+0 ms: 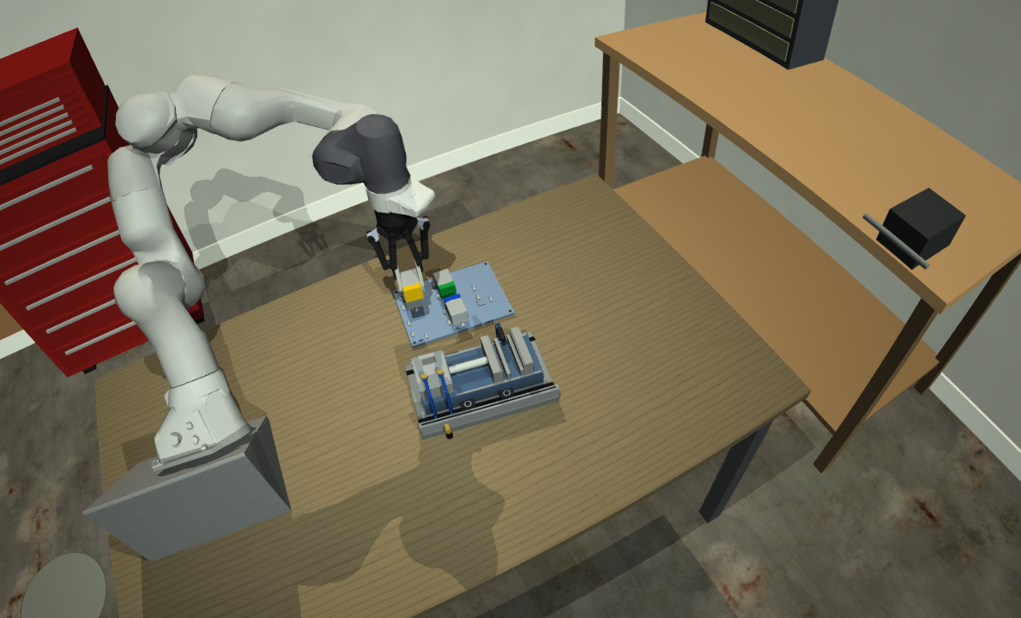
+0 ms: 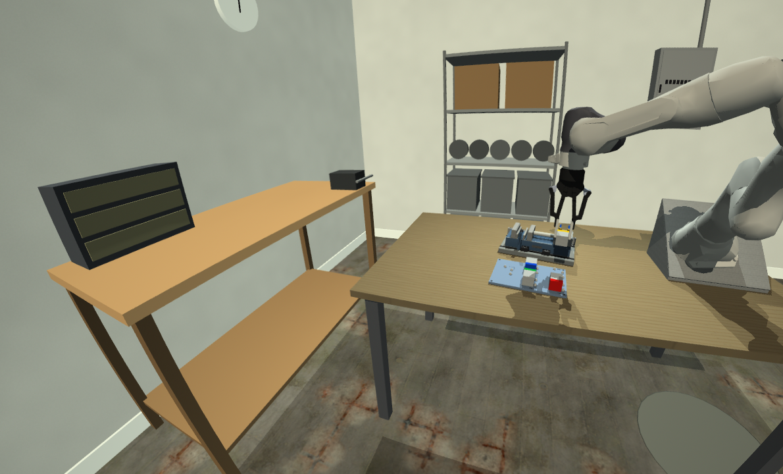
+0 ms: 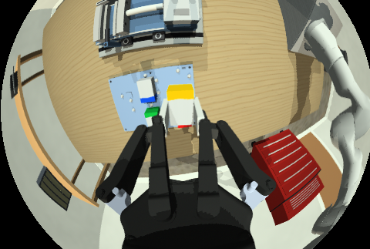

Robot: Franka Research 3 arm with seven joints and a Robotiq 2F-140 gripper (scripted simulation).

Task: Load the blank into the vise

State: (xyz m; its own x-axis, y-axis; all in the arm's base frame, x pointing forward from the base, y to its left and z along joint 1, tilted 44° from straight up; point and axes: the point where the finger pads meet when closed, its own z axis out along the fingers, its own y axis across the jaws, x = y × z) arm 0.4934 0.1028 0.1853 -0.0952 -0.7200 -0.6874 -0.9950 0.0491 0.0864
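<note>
Right now my hand is 170 mm to the left of the work stop, 140 mm short of it and 100 mm above it. From my hand the other things lie so: red-ended blank: 160 mm below, 90 mm to the left; green-ended blank: 160 mm below, 90 mm to the left, 90 mm ahead; blue-ended blank: 160 mm below, 90 mm ahead.
</note>
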